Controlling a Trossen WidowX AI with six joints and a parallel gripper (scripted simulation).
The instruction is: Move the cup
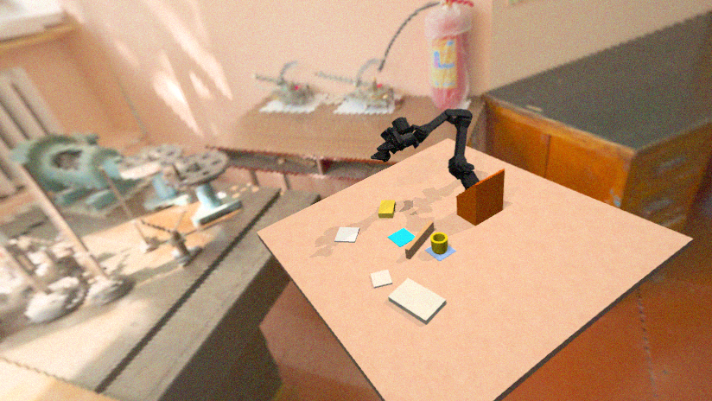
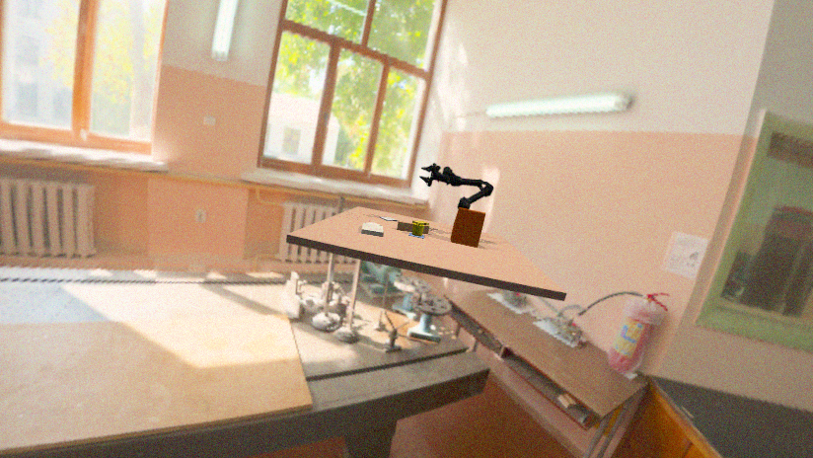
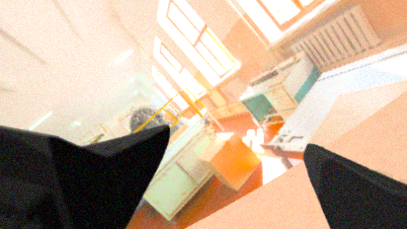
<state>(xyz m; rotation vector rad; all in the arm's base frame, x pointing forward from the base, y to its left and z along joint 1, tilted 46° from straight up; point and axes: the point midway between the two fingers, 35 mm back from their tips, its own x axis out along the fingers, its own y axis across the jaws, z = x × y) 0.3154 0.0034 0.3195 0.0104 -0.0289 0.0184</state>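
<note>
Now: the cup 360 mm below my gripper tip, 300 mm to the left of it and 70 mm behind it. Also, from my gripper tip: red marble 380 mm below, 300 mm to the left, 60 mm behind; then wooden bar 380 mm below, 220 mm to the left, 40 mm behind; then cyan pad 400 mm below, 120 mm to the left.
</note>
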